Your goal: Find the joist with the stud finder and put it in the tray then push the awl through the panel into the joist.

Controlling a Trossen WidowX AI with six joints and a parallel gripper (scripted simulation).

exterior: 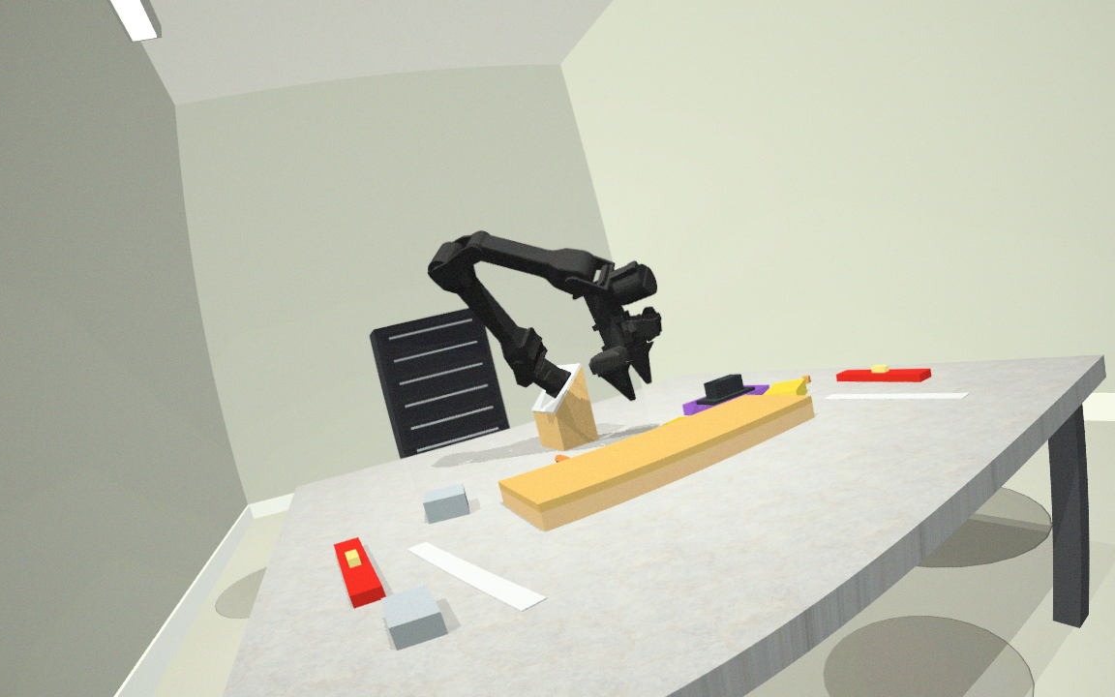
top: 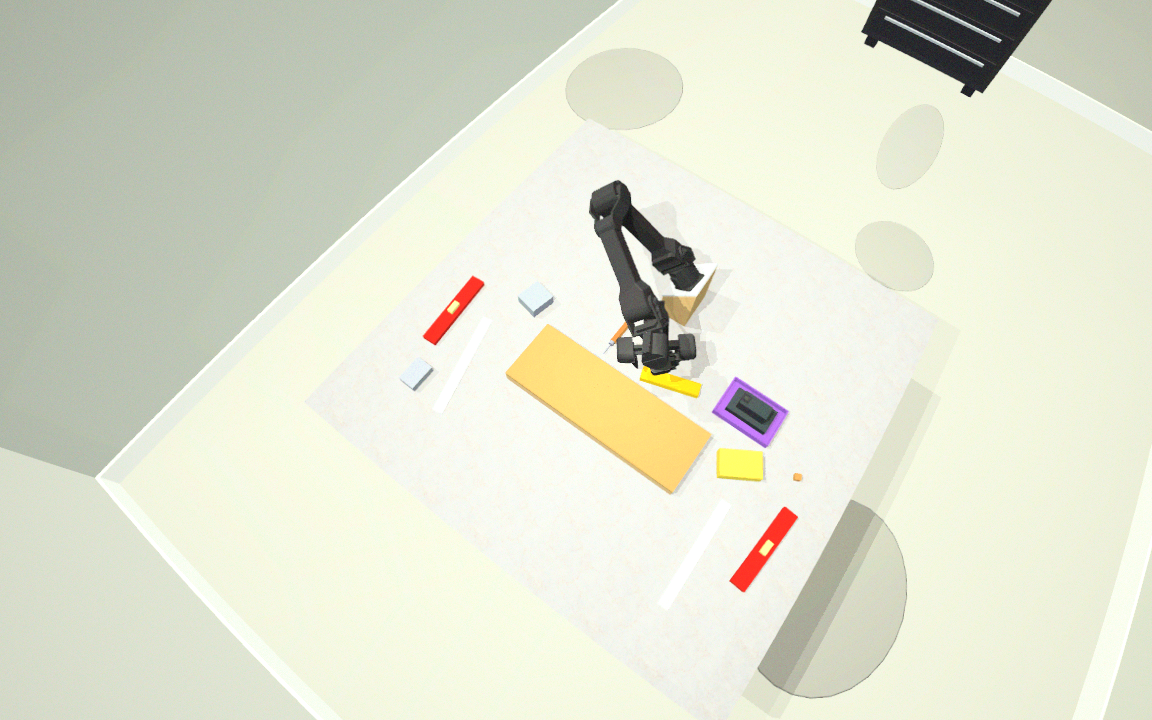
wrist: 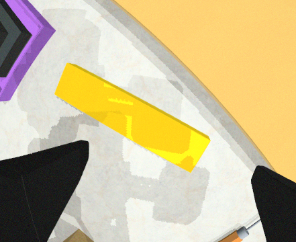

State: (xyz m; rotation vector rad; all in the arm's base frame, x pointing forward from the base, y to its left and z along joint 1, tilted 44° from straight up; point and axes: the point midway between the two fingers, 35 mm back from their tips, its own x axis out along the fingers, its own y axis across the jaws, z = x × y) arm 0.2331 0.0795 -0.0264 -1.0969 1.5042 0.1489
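The awl lies 150 mm to the right of my gripper tip, 100 mm below it and 20 mm behind it. Round my gripper tip: yellow bar: 100 mm below, 40 mm to the left, 30 mm behind; stud finder: 240 mm to the left, 110 mm behind, 60 mm below; purple tray: 250 mm to the left, 110 mm behind, 90 mm below.
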